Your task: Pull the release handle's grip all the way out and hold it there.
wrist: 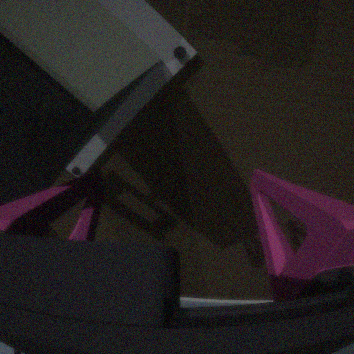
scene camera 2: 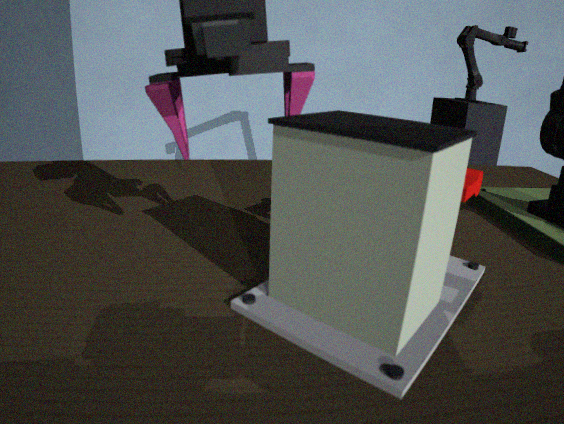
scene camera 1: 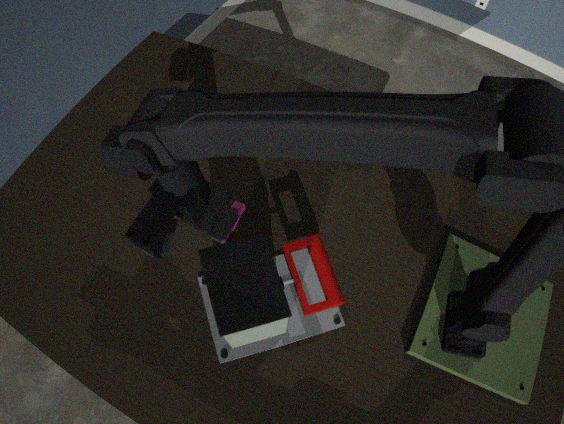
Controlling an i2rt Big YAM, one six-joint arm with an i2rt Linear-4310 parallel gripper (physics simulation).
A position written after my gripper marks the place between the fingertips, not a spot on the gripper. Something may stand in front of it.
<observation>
In view: my gripper (scene camera 2: 238, 154), a red release handle grip (scene camera 1: 334, 298) and a grey base plate (scene camera 2: 394, 375).
My gripper is seen too in the wrist view (wrist: 176, 177). The grey base plate shows as well in scene camera 1 (scene camera 1: 299, 327).
</observation>
